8 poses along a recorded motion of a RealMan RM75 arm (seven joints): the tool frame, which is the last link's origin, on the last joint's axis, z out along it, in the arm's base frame.
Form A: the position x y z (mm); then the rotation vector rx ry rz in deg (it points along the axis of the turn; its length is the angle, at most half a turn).
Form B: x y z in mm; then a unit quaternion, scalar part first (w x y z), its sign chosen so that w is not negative. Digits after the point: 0 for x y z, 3 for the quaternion.
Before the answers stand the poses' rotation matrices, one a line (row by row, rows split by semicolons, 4 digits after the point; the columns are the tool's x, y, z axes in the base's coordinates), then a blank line. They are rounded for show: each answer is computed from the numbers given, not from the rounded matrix.
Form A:
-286, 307, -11, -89.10, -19.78, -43.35
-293, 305, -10, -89.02, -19.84, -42.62
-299, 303, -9, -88.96, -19.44, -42.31
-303, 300, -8, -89.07, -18.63, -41.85
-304, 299, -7, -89.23, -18.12, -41.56
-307, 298, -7, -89.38, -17.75, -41.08
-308, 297, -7, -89.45, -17.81, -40.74
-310, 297, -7, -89.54, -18.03, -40.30
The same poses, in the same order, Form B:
0.7350 0.6268 0.2586; -0.2154 -0.1458 0.9656; 0.6429 -0.7654 0.0278
0.7415 0.6226 0.2500; -0.2095 -0.1391 0.9679; 0.6374 -0.7701 0.0273
0.7461 0.6170 0.2504; -0.2119 -0.1364 0.9677; 0.6312 -0.7751 0.0290
0.7539 0.6059 0.2540; -0.2167 -0.1357 0.9668; 0.6202 -0.7839 0.0290
0.7589 0.5985 0.2568; -0.2191 -0.1366 0.9661; 0.6133 -0.7894 0.0275
0.7649 0.5910 0.2561; -0.2185 -0.1359 0.9663; 0.6059 -0.7951 0.0252
0.7678 0.5889 0.2523; -0.2147 -0.1345 0.9674; 0.6036 -0.7970 0.0231
0.7710 0.5874 0.2459; -0.2081 -0.1326 0.9691; 0.6018 -0.7984 0.0200

-286, 307, -11, 0.636, -0.681, -0.151, -0.331
-293, 305, -10, 0.638, -0.681, -0.152, -0.326
-299, 303, -9, 0.640, -0.681, -0.149, -0.324
-303, 300, -8, 0.642, -0.682, -0.143, -0.320
-304, 299, -7, 0.642, -0.683, -0.139, -0.318
-307, 298, -7, 0.643, -0.685, -0.136, -0.315
-308, 297, -7, 0.644, -0.685, -0.136, -0.312
-310, 297, -7, 0.644, -0.686, -0.138, -0.309

